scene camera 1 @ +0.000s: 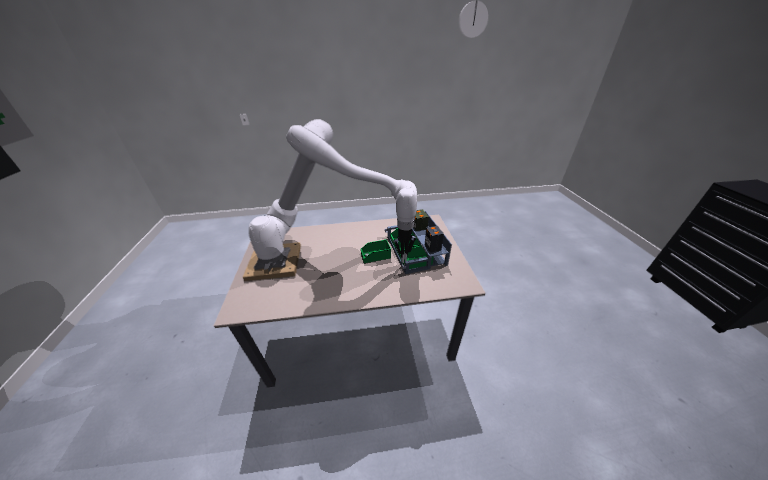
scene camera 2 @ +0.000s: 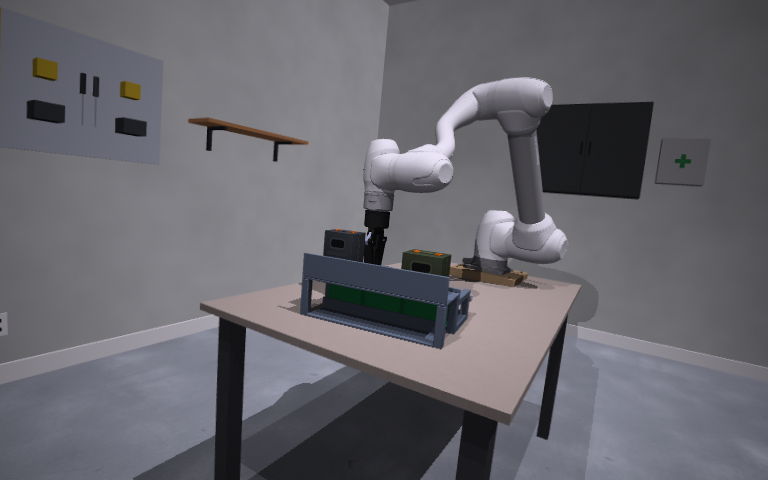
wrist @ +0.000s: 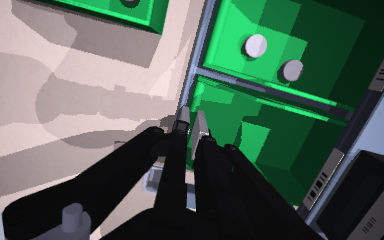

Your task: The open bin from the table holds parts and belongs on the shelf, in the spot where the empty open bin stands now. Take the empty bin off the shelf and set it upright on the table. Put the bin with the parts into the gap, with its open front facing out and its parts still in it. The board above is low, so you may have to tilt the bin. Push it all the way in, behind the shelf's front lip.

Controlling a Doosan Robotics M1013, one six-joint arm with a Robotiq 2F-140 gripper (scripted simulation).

Scene:
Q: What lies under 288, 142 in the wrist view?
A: A green bin.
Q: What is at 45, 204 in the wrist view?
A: The gripper.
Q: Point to a green bin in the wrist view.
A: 334, 49

